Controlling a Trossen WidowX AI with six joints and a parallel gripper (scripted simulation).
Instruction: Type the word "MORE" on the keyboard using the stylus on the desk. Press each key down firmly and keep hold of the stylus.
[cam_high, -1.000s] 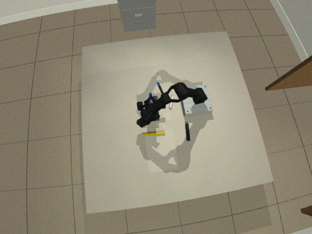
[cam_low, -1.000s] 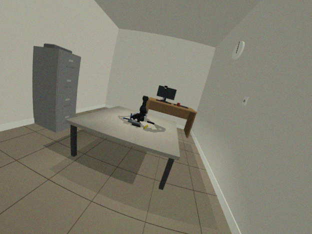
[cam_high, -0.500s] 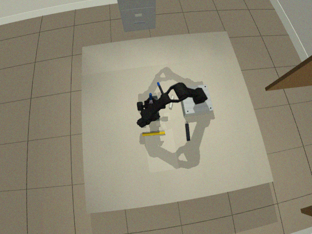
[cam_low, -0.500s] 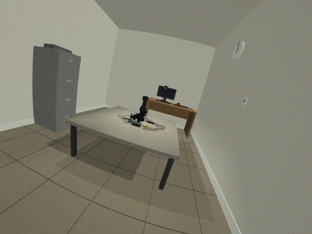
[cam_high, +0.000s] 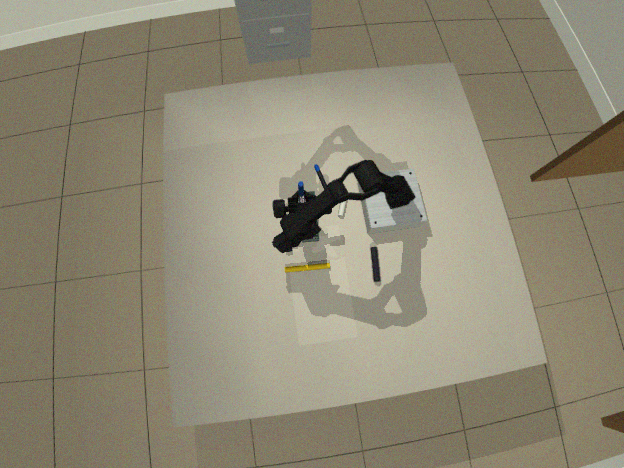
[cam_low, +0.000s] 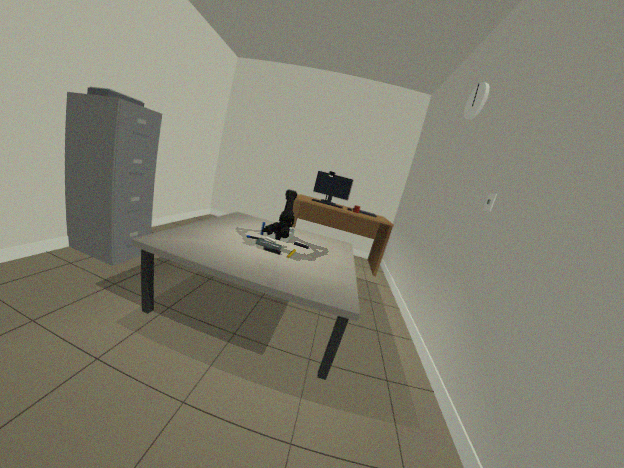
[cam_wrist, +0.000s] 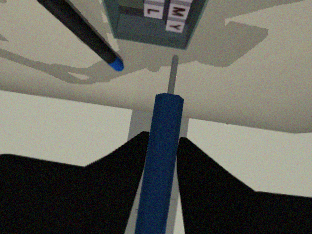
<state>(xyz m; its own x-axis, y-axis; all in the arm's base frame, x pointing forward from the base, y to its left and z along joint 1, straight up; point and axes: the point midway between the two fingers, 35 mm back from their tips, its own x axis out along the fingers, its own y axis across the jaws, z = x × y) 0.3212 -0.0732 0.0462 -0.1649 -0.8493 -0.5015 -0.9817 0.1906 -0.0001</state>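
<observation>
The yellow pencil is 50 mm ahead of my gripper tip, 240 mm to the left of it and 90 mm below it. The rest, counted from my gripper tip: stylus 10 mm below; grey stylus tip 50 mm below; white cylinder 140 mm behind, 50 mm to the left, 90 mm below.
</observation>
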